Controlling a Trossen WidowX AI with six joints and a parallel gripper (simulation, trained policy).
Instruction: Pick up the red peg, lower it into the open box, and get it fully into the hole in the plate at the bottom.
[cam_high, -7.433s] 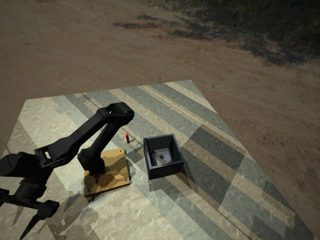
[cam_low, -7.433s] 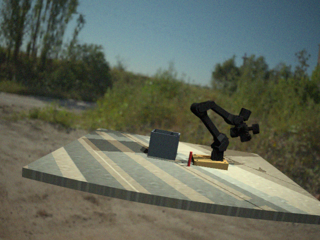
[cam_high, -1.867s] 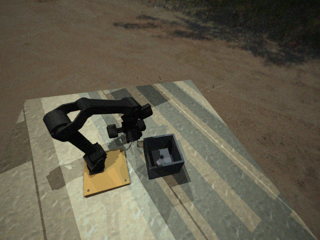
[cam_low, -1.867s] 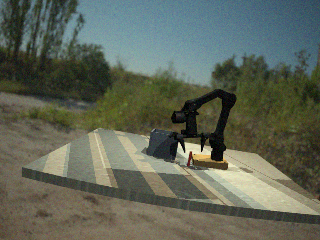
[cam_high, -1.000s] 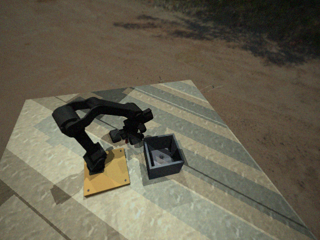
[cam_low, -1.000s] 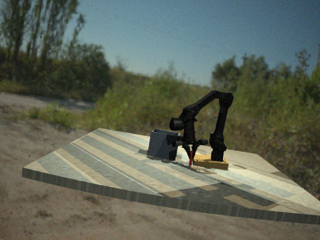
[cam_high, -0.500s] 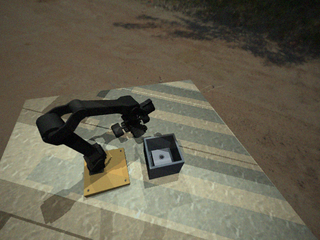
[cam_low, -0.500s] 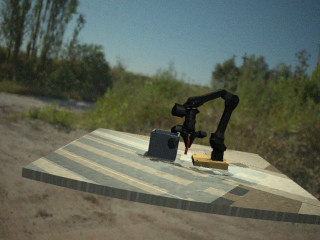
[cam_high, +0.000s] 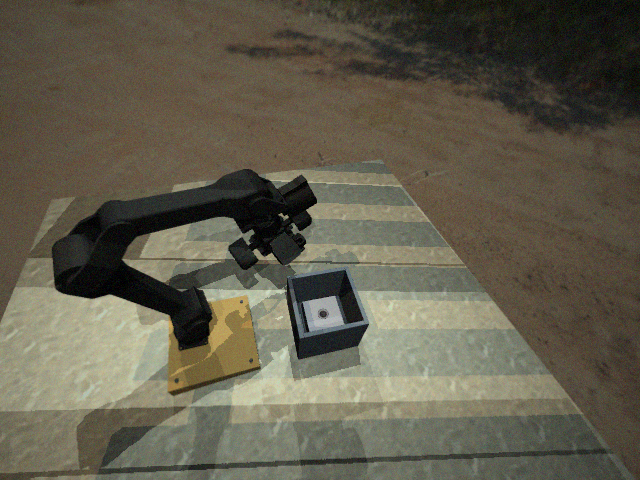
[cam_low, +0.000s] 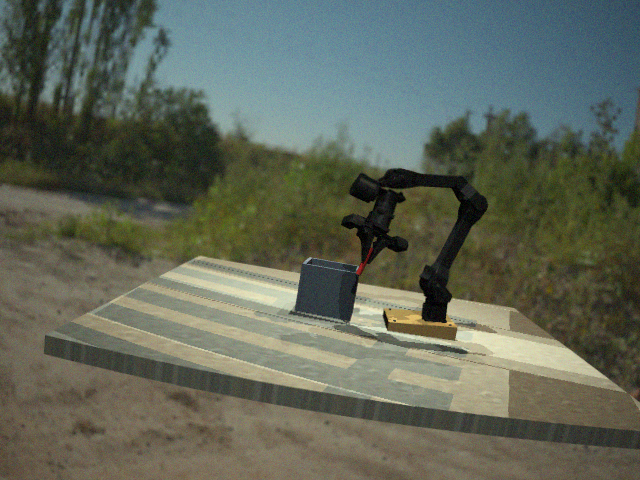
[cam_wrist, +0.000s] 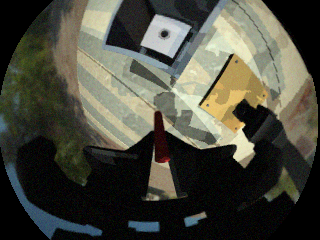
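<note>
My gripper tip is 90 mm short of the grey plate, 150 mm to the left of it and 130 mm above it. Round my gripper tip: red peg: 10 mm to the right.
</note>
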